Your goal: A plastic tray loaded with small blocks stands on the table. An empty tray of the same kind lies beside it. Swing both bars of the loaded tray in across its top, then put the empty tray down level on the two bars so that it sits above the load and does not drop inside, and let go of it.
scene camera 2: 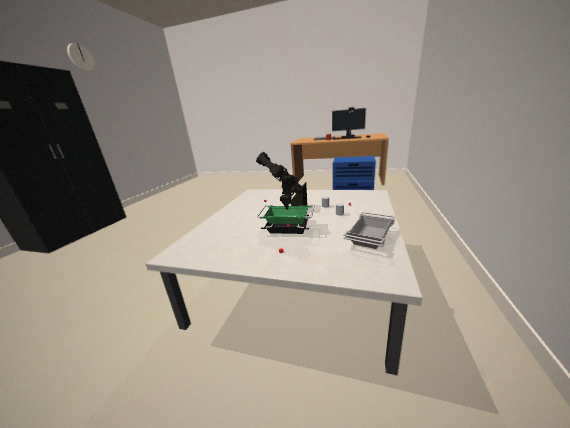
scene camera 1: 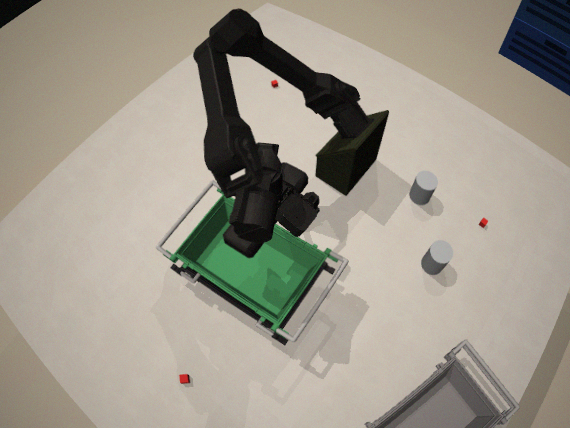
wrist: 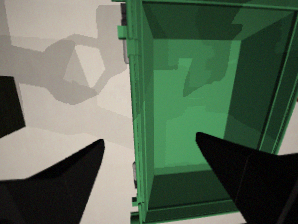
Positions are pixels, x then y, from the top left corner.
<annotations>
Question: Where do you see a green tray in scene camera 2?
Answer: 275,214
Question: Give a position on a green tray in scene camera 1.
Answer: At 270,283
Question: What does my gripper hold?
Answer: Nothing.
</annotations>
